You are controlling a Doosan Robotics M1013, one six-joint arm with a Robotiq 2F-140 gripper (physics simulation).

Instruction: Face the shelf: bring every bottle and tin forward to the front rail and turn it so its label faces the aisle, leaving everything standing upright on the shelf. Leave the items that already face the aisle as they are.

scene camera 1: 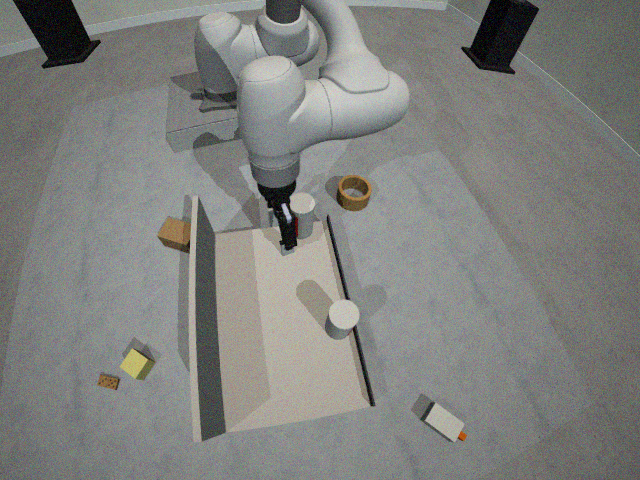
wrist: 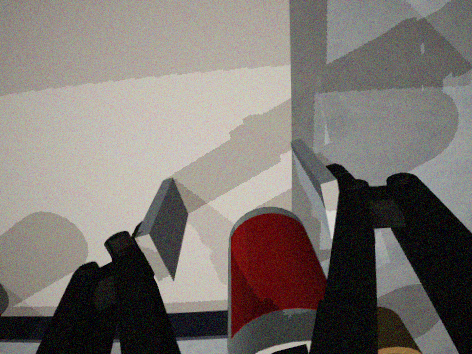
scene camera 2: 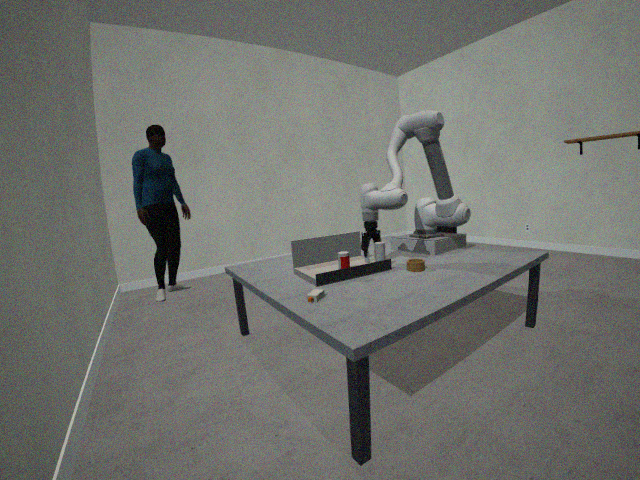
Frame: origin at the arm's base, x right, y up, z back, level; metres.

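Seen in the pictures: gripper, between the fingertips: (scene camera 1: 281,238) (wrist: 236,179) (scene camera 2: 372,260); arm's base, origin of its link: (scene camera 1: 228,96) (scene camera 2: 426,236).
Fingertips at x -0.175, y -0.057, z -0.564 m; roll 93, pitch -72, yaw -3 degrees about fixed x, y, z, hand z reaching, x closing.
Pixels of each thing's middle, then the offset from my fingertips to it. "pt": a spot on its surface instead.
- shelf, a spot on its surface: (scene camera 1: 206,330) (scene camera 2: 322,247) pt dx +0.146, dy +0.091, dz -0.246 m
- low dark front rail, middle of its body: (wrist: 47,309) (scene camera 1: 346,304) (scene camera 2: 356,272) dx -0.140, dy -0.009, dz -0.178 m
- orange ring, middle of its body: (scene camera 1: 353,192) (scene camera 2: 415,265) dx -0.209, dy -0.010, dz +0.147 m
- white bottle, middle of its body: (scene camera 1: 445,424) (scene camera 2: 314,296) dx -0.322, dy -0.021, dz -0.472 m
- brown box, middle of its body: (scene camera 1: 180,236) dx +0.269, dy -0.010, dz +0.030 m
- yellow block, middle of its body: (scene camera 1: 137,364) dx +0.334, dy -0.016, dz -0.294 m
- perforated piece, middle of its body: (scene camera 1: 108,382) dx +0.410, dy -0.031, dz -0.332 m
The shelf (scene camera 1: 206,330) (scene camera 2: 325,250) has a tall back panel and a low dark front rail (scene camera 1: 364,356) (scene camera 2: 356,271) (wrist: 200,325). A white-capped tin (scene camera 1: 305,222) (scene camera 2: 379,251) (wrist: 272,260) stands upright at the shelf's arm-side end, near the rail; its red label faces the back panel. Another white-capped tin (scene camera 1: 338,325) (scene camera 2: 344,260) stands at the rail with its red label toward the aisle. My gripper (scene camera 1: 287,246) (scene camera 2: 366,256) (wrist: 236,179) is open, low beside the first tin on its back-panel side. In the wrist view, a gap shows between the left finger and this tin, whose lower right side is partly hidden by the right finger.
An orange ring (scene camera 1: 354,206) (scene camera 2: 415,265) (wrist: 392,327) lies on the table beyond the rail. A white bottle (scene camera 1: 443,421) (scene camera 2: 316,294) with an orange cap lies off the shelf's far end. A brown box (scene camera 1: 174,233), a yellow block (scene camera 1: 136,364) and a perforated piece (scene camera 1: 108,381) lie behind the back panel.
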